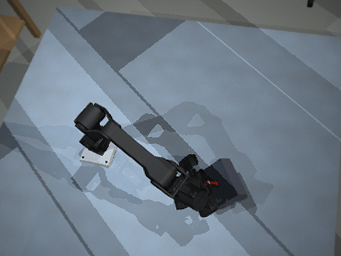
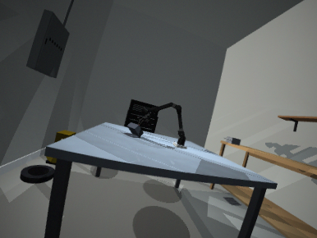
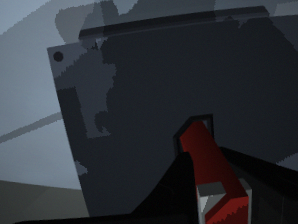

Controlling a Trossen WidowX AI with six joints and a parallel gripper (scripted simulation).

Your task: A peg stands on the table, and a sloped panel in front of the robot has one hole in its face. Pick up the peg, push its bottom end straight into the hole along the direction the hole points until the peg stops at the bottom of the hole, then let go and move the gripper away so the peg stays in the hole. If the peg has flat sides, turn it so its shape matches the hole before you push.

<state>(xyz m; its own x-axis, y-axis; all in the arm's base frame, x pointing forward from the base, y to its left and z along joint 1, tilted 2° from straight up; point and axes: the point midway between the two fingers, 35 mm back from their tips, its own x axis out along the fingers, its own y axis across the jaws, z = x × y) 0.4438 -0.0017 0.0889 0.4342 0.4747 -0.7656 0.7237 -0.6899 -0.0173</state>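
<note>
The red square-sided peg lies 10 mm to the right of my gripper tip, 10 mm behind it and 10 mm above it. The rest, counted from my gripper tip: dark sloped panel 40 mm below, 20 mm to the left, 20 mm ahead.
</note>
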